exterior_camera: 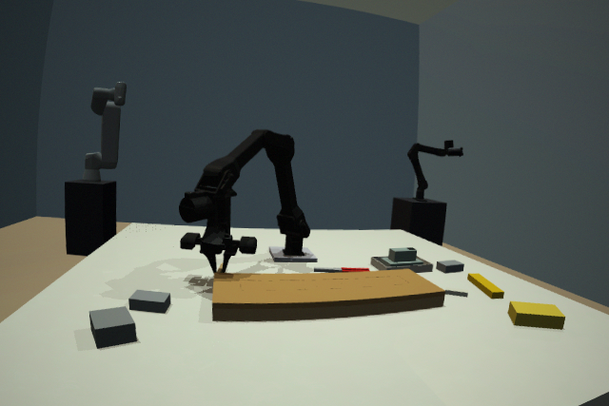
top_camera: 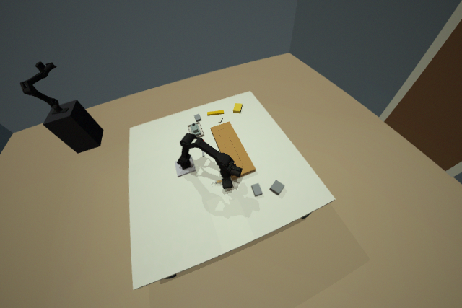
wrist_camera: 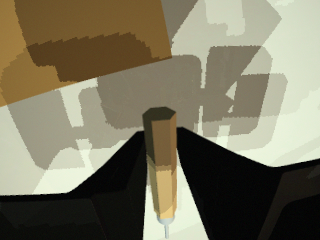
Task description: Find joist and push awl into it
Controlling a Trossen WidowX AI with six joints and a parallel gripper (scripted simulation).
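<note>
Right now the wooden-handled pointed tool is 60 mm behind my gripper tip and 10 mm to the left of it. Round my gripper tip: grey tray 560 mm to the left, 90 mm behind, 10 mm below; then red-handled tool 350 mm to the left, 80 mm behind, 10 mm below; then stud finder 570 mm to the left, 90 mm behind, 30 mm above.
</note>
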